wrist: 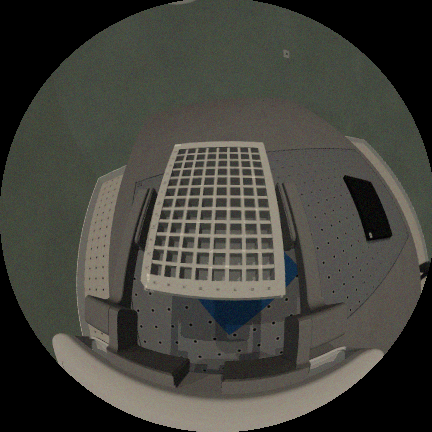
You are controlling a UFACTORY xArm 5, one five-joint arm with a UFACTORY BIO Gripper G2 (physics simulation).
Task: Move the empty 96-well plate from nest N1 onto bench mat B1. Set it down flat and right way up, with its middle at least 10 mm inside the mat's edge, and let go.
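Frame: origin at the arm's base, x right, y back, z down, level; metres.
Seen in the pictures: hand, tool point: (213, 216).
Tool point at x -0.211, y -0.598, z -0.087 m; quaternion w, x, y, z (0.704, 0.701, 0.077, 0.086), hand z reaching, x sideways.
Observation:
Offsets run from my tool point to a thing's top centre. Level surfaces: height alone.
The white 96-well plate {dy -0.014, dx +0.004, dz -0.010 m} (216, 215) is held between the two fingers of my gripper (216, 215), with its open wells facing up toward the camera. My gripper is shut on the plate's long sides. The blue bench mat B1 {dz +0.118 m} (230, 316) lies below the plate; a corner shows past the plate's near edge and another part at its right. The rest of the mat is hidden by the plate. The plate appears raised above the mat, with its edges turned relative to the mat's. The black nest N1 {dy -0.006, dx +0.349, dz +0.106 m} (369, 209) lies at the right, with a small pale label at its near end.
The grey perforated board {dz +0.120 m} (325, 220) carries the nest and the mat. A pale perforated panel (99, 240) stands at the left, and a pale edge (395, 185) runs along the right. A dark object shows partly at the far right rim.

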